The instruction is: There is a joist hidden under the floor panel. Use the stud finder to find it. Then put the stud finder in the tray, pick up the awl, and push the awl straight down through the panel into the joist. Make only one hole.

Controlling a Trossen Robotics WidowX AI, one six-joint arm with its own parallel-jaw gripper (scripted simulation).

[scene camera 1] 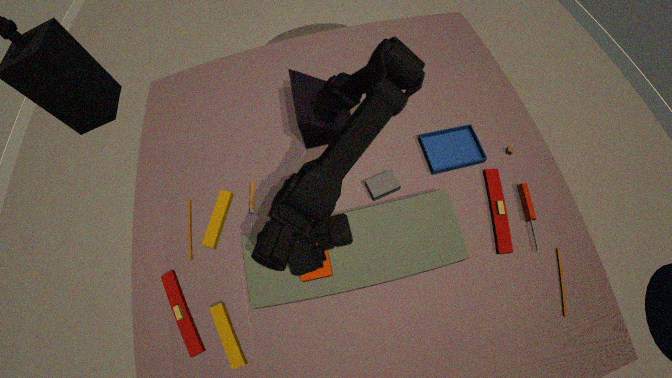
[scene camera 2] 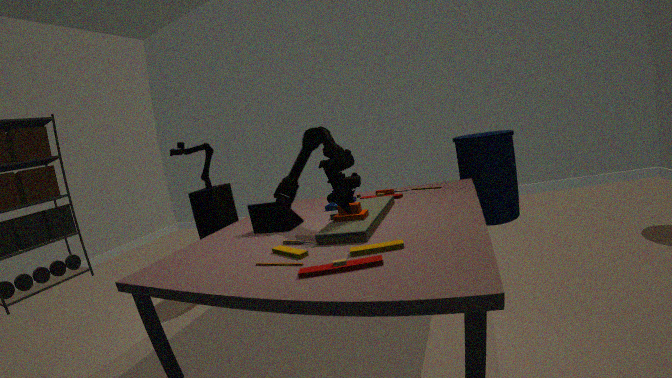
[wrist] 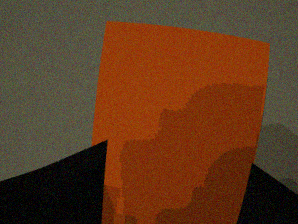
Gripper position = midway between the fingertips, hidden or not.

In view: my gripper [scene camera 1: 312, 255], an orange stud finder [wrist: 181, 109], a red level [scene camera 1: 501, 230], a red level [scene camera 1: 186, 324], a yellow bar [scene camera 1: 229, 339], a yellow bar [scene camera 1: 211, 238] and a blue tray [scene camera 1: 445, 150].
My gripper shows as well in scene camera 2 [scene camera 2: 352, 212] and in the wrist view [wrist: 174, 155].
